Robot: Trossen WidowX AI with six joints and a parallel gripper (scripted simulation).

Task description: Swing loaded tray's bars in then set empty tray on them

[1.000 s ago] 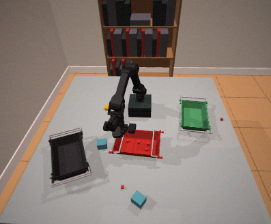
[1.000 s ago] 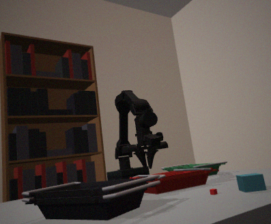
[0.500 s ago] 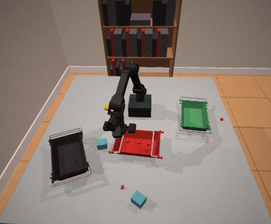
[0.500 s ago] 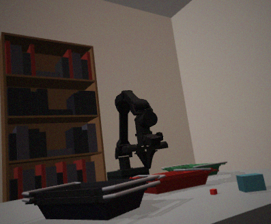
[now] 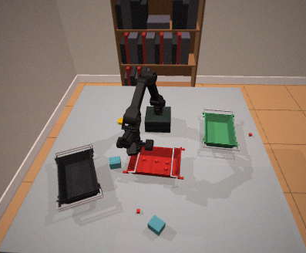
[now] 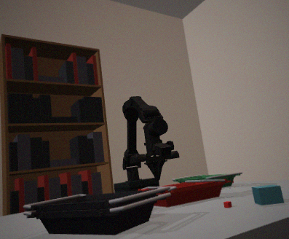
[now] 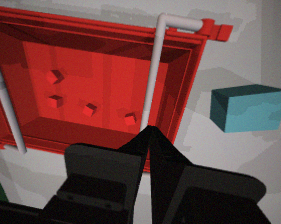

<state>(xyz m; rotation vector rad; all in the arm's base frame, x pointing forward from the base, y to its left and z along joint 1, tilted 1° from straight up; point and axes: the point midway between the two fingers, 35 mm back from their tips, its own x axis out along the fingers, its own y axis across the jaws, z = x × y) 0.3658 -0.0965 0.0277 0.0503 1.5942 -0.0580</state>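
My gripper tip is now 270 mm past the green tray, 480 mm to the right of it and 40 mm above it. Also, from my gripper tip: yellow disc 350 mm behind, 150 mm to the right, 80 mm below.
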